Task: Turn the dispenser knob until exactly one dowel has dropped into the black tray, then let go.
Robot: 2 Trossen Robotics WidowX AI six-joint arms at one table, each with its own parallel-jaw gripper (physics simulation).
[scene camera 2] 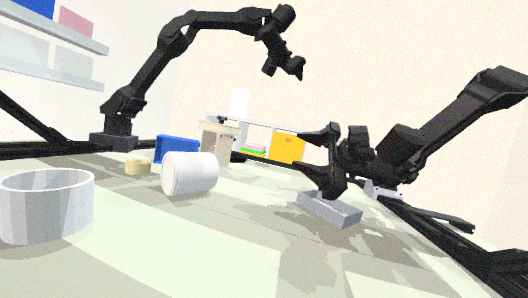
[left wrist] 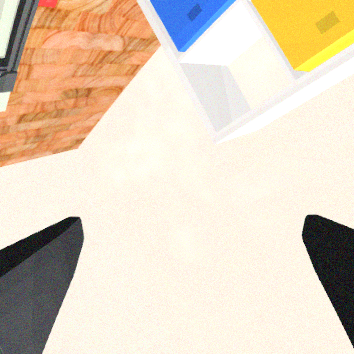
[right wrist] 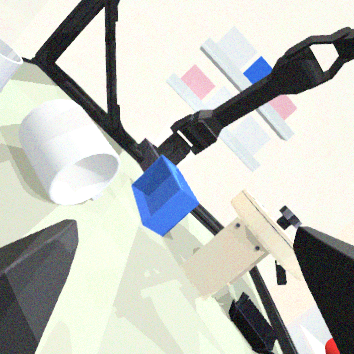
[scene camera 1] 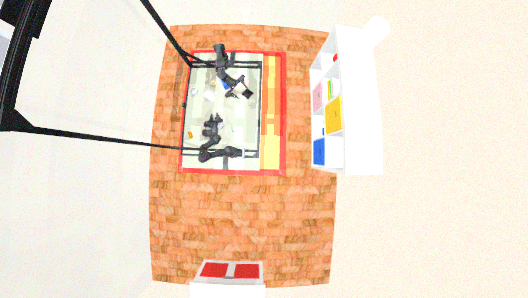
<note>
My left gripper is open, with nothing in its grasp. My right gripper is open, holding nothing. Also in view: a white cylinder. A blue box rests on the table. Also in view: a dispenser.
My left gripper also shows in the left wrist view. My right gripper shows as well in the right wrist view.
</note>
